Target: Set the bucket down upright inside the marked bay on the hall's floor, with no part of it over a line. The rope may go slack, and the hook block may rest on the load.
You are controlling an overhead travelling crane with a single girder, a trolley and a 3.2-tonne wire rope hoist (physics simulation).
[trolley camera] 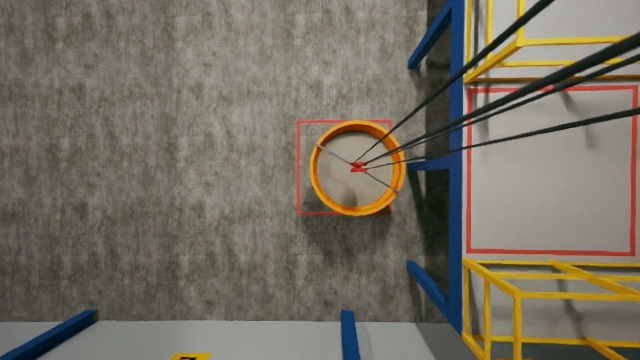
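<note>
The round orange bucket [314, 167] is seen from above, upright, with its light grey inside showing. A thin bail crosses its rim. My gripper, the red hook block [358, 166], is over the bucket's middle and holds it by the bail; the hook itself is hidden. The ropes run taut to the upper right. The red-lined bay [298, 167] shows on the floor around and under the bucket. In this view the bucket sits right of the bay's middle, covers most of the right line and overlaps the top and bottom lines. A shadow lies below it; its height is hard to tell.
A blue steel frame [456, 200] stands right of the bay. Beyond it are a light platform with a second red outline [469, 175] and yellow railings [517, 320] [575, 41]. A pale wall with blue beams [350, 335] runs along the bottom.
</note>
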